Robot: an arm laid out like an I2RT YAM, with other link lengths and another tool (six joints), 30 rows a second.
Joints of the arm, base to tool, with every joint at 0 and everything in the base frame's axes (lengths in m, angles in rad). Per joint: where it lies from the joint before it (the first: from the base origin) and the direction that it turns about. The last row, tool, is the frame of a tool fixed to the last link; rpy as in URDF.
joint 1: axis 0 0 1 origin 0.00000 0.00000 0.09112
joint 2: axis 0 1 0 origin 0.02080 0.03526 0.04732
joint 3: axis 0 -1 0 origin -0.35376 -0.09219 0.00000
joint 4: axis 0 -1 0 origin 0.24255 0.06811 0.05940
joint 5: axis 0 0 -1 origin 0.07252 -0.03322 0.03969
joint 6: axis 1 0 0 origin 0.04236 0.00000 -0.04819
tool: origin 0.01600 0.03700 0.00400 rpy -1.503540 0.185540 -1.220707
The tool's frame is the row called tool.
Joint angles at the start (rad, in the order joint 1, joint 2, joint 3, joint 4, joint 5, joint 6):
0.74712 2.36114 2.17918 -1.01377 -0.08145 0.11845
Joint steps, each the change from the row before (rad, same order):
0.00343 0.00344 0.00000 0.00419 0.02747 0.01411
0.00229 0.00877 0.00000 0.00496 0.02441 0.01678
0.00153 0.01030 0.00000 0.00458 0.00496 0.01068
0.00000 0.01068 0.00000 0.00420 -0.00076 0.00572
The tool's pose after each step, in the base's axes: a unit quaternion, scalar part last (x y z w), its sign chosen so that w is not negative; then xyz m. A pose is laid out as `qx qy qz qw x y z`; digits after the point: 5 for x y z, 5 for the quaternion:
-0.81802 0.48995 0.12212 0.27546 0.40511 0.40134 0.28043
-0.81508 0.49881 0.11203 0.27254 0.40724 0.40301 0.27518
-0.81294 0.50376 0.11104 0.27024 0.40861 0.40497 0.26966
-0.81162 0.50686 0.11244 0.26780 0.41012 0.40637 0.26403

